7 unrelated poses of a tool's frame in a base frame.
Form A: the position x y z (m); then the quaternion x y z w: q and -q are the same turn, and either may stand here.
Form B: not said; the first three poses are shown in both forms.
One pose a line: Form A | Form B
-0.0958, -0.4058, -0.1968, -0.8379, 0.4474, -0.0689, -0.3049 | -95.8, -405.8, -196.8, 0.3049, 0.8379, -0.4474, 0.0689
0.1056, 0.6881, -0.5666, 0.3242, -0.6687, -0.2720, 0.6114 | 105.6, 688.1, -566.6, 0.6114, 0.3242, -0.6687, -0.2720
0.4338, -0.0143, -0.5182, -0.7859, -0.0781, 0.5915, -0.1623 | 433.8, -14.3, -518.2, 0.1623, 0.7859, 0.0781, -0.5915
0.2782, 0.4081, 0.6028, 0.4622, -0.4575, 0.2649, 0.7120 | 278.2, 408.1, 602.8, 0.7120, 0.4622, -0.4575, 0.2649
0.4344, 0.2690, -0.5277, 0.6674, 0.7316, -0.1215, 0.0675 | 434.4, 269.0, -527.7, 0.0675, 0.6674, 0.7316, -0.1215
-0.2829, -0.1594, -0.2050, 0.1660, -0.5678, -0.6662, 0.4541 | -282.9, -159.4, -205.0, 0.4541, 0.1660, -0.5678, -0.6662
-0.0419, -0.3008, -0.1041, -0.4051, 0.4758, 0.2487, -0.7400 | -41.9, -300.8, -104.1, 0.7400, 0.4051, -0.4758, -0.2487
